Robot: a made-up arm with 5 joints.
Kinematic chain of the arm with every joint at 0, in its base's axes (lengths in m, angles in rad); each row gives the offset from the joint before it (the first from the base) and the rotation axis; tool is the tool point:
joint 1: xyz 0 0 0.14 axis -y
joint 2: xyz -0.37 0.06 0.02 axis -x
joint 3: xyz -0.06 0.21 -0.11 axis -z
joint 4: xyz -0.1 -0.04 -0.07 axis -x
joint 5: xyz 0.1 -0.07 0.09 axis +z
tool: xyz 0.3 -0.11 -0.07
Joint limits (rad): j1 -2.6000..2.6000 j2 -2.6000..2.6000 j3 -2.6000..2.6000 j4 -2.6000..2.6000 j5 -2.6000..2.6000
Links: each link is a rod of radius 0.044 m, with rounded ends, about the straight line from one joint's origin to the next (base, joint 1, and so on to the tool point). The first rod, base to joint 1, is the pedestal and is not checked.
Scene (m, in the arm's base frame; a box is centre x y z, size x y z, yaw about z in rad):
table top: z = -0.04
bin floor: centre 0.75 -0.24 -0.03 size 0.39 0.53 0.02 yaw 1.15
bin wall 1: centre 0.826 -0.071 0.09 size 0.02 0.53 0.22 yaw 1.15
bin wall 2: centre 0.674 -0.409 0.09 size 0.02 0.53 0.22 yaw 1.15
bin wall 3: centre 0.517 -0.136 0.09 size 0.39 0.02 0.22 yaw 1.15
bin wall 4: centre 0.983 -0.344 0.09 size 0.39 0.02 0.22 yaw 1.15
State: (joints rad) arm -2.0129 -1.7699 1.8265 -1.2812 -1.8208
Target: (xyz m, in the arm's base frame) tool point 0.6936 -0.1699 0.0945
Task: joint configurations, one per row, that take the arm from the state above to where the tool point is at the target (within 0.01 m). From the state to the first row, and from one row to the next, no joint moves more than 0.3 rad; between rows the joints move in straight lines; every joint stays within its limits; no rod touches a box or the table.
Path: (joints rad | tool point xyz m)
1: -1.9607 -2.0293 1.9080 -1.2929 -2.0132 | 0.7816 0.2614 0.3449
2: -1.9086 -2.2887 1.9894 -1.3045 -2.2056 | 0.7771 0.0391 0.3282
3: -1.8564 -2.5481 2.0709 -1.3162 -2.3980 | 0.6936 -0.1699 0.3355
4: -2.0082 -2.5535 2.1156 -1.3363 -2.4050 | 0.7040 -0.1703 0.2139
5: -2.1600 -2.5589 2.1603 -1.3564 -2.4120 | 0.6936 -0.1699 0.0945

